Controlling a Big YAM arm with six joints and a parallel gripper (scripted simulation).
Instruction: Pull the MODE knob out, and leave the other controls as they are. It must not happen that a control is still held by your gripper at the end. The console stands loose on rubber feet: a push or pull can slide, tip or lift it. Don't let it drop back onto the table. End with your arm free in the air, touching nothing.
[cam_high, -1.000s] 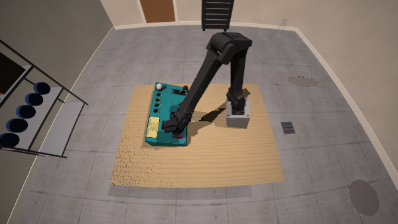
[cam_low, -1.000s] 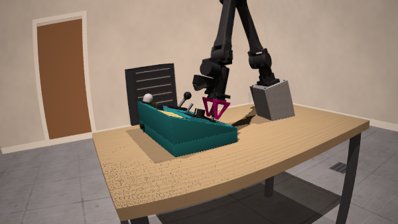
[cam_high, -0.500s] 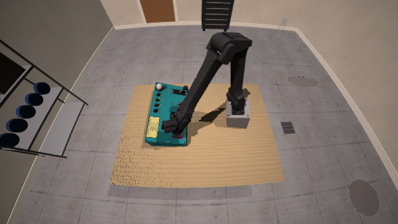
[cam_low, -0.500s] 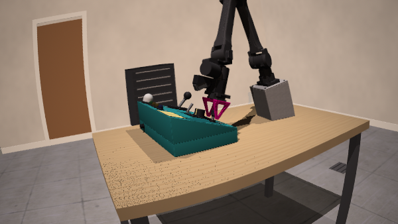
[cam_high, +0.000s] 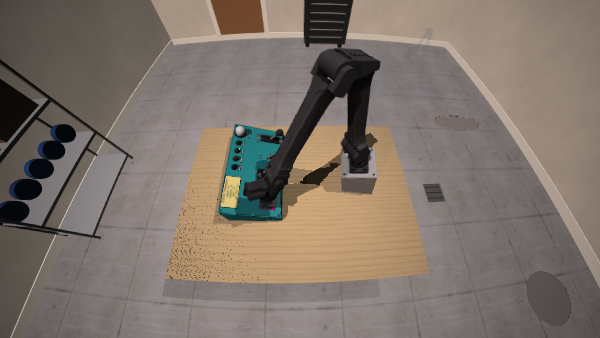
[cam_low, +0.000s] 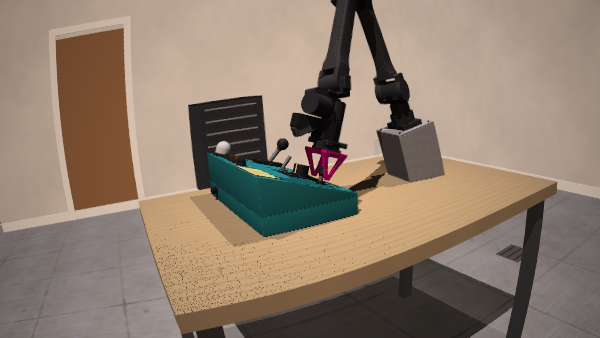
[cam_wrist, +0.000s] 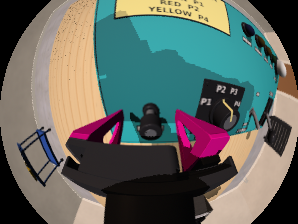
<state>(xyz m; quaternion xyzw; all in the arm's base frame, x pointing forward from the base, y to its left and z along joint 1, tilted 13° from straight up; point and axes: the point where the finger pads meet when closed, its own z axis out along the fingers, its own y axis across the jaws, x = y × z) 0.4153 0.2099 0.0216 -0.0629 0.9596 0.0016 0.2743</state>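
Right now my hand is right at the small black knob. Round my hand: black rotary selector 20 mm ahead, 110 mm to the right; then teal console 50 mm ahead, 180 mm to the right, 20 mm below; then black ball lever 20 mm ahead, 360 mm to the right, 10 mm above.
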